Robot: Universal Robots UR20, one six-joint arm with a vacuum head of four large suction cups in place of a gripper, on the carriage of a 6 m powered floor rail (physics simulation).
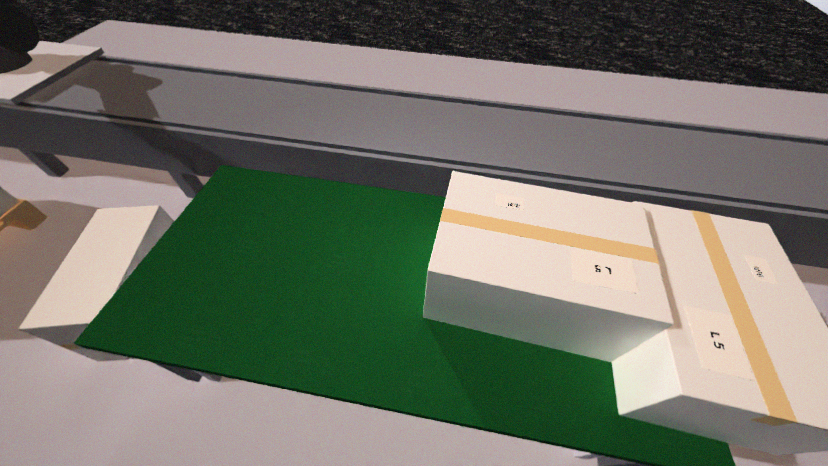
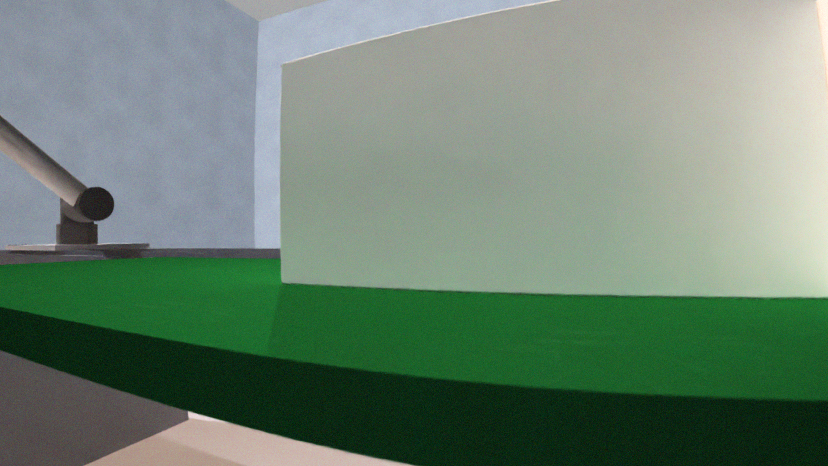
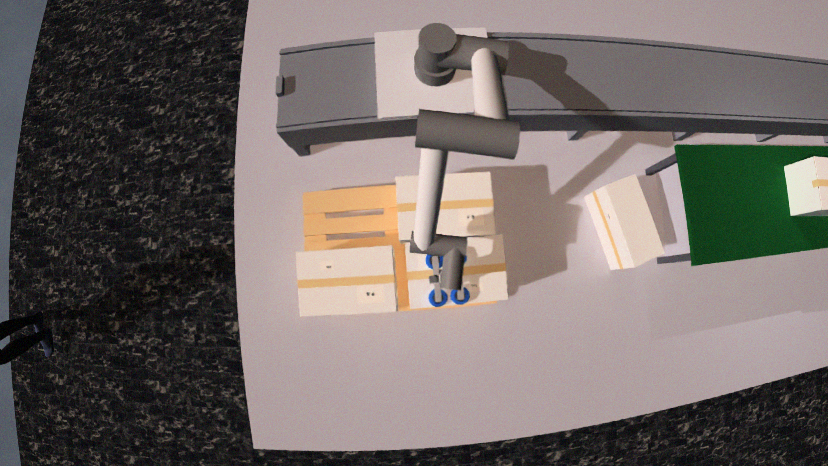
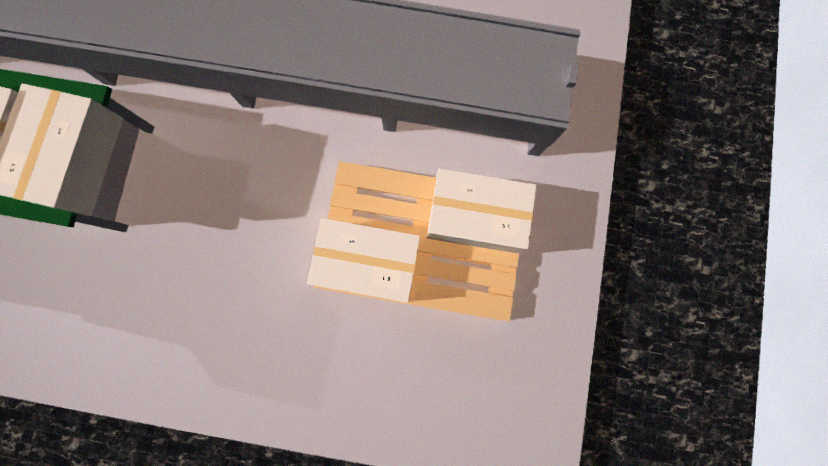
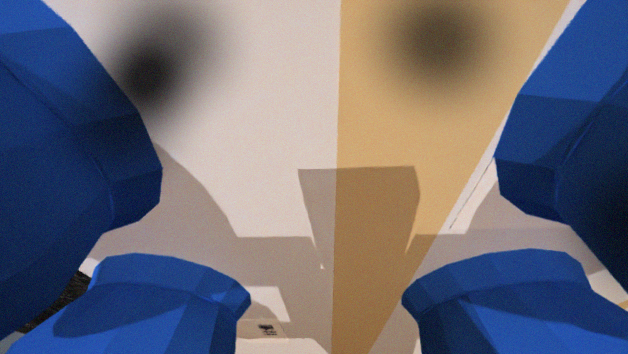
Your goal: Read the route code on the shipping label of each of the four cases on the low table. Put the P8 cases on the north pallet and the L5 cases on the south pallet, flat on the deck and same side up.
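Seen in the pictures: hand, tool point: (image 5: pixel 322 205); arm's base, link origin: (image 1: pixel 4 64) (image 2: pixel 77 244).
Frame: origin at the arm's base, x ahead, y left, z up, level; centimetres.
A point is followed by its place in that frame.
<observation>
My gripper (image 3: pixel 448 279) @[x 121.6, y -2.5, z -16.0 cm] (image 5: pixel 327 235) @[x 121.6, y -2.5, z -16.0 cm] has its blue cups against the top of a white taped case (image 3: pixel 492 248) @[x 107.1, y 24.5, z -13.8 cm] (image 5: pixel 280 125) @[x 122.9, y -8.1, z -13.8 cm], which it appears to hold level at or just above the front right of the north pallet (image 3: pixel 347 199) @[x 67.2, y -60.0, z -42.5 cm]. Its route code is not readable. Two cases (image 3: pixel 347 295) @[x 127.8, y -58.9, z -13.4 cm] (image 3: pixel 417 185) @[x 67.2, y -15.2, z -17.6 cm] sit at that pallet's front left and back right. Two L5 cases (image 1: pixel 521 260) @[x 96.2, y 279.2, z 24.4 cm] (image 1: pixel 712 289) @[x 93.3, y 327.3, z 21.0 cm] stand label up on the green low table (image 1: pixel 260 260) @[x 93.3, y 197.6, z -4.0 cm] (image 2: pixel 173 301) @[x 119.7, y 256.9, z -4.0 cm]. Two cases (image 4: pixel 359 266) @[x 123.8, y 493.0, z -16.2 cm] (image 4: pixel 480 222) @[x 88.3, y 554.8, z -15.9 cm] lie on the south pallet (image 4: pixel 376 173) @[x 63.8, y 489.4, z -42.6 cm]; the near one reads L5.
Another case (image 1: pixel 92 266) @[x 99.9, y 125.0, z -19.6 cm] (image 3: pixel 628 222) @[x 97.5, y 118.4, z -19.5 cm] is tilted beside the green table's north end; its code is unreadable. The grey rail (image 3: pixel 579 86) (image 4: pixel 347 57) runs behind the table and pallets. The arm's carriage (image 3: pixel 394 75) @[x 2.8, y -24.1, z 0.0 cm] stands behind the north pallet. The south pallet shows bare deck at back left and front right.
</observation>
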